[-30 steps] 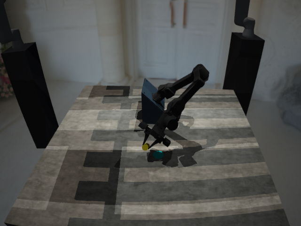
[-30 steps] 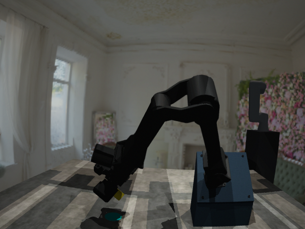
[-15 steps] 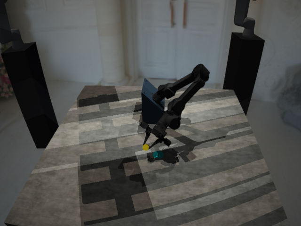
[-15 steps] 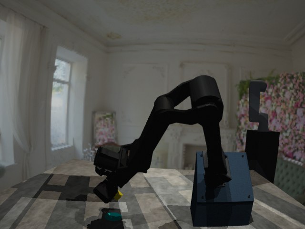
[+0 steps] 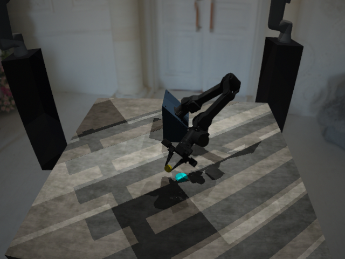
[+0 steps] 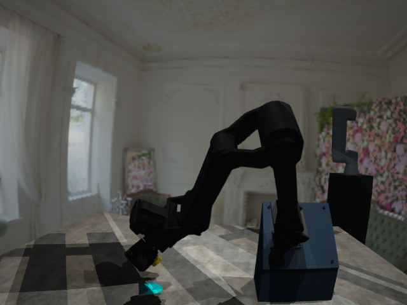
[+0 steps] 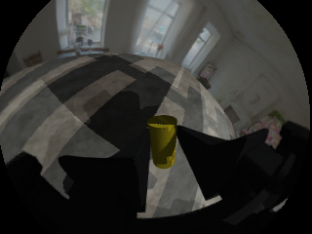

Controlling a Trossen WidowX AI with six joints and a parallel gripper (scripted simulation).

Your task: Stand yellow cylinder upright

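Now: gripper tip 9 cm above the cyan circle, 6 cm to the right of it and 2 cm past it. Round my gripper tip: yellow tall cylinder 2 cm below, 1 cm behind.
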